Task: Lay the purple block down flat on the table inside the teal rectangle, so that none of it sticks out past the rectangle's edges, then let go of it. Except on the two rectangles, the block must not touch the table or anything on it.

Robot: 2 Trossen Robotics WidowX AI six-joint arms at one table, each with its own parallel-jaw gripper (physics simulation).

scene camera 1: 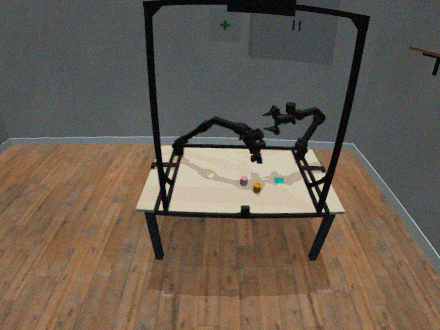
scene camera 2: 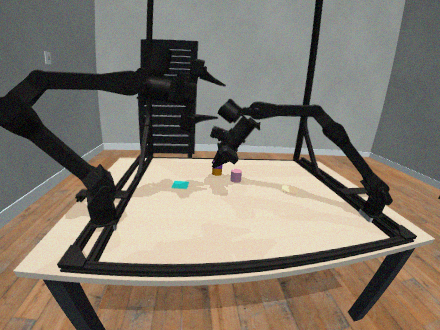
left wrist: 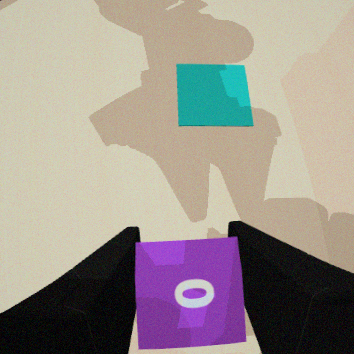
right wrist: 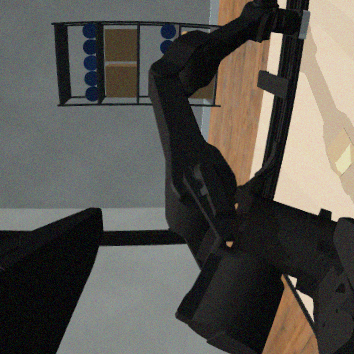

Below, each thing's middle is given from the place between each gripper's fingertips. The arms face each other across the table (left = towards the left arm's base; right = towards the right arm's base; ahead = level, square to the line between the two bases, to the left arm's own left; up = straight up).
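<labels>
My left gripper is 12 cm to the left of the teal rectangle (left wrist: 207, 94), 5 cm past it and 11 cm above it.
Relative to my right hand, the teal rectangle is 13 cm to the right of it, 15 cm behind it and 34 cm below it.
</labels>
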